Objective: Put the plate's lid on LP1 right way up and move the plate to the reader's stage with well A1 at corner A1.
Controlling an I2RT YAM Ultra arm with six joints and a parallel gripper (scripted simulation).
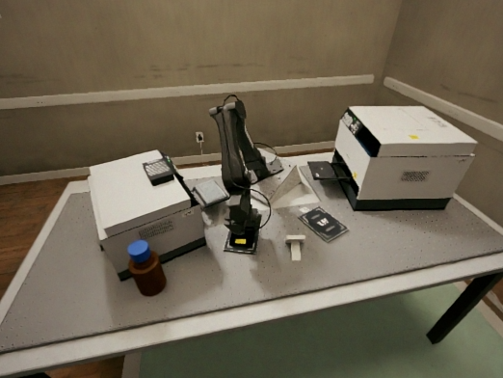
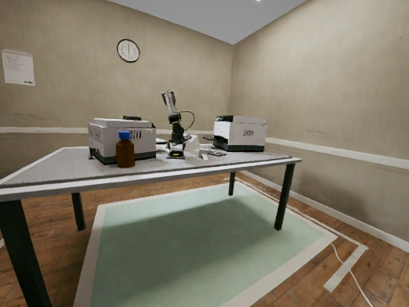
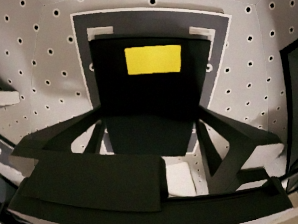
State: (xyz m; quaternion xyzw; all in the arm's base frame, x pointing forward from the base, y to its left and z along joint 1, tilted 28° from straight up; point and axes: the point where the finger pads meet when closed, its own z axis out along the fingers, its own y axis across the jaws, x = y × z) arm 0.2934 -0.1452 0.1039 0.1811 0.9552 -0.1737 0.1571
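Now: hand 20 mm above the LP1 pad. The rest, counted from my hand: lid (right at my hand); clear well plate (210 mm behind, 80 mm to the right, 60 mm above); brown capped bottle (340 mm to the right, 120 mm ahead, 90 mm above).
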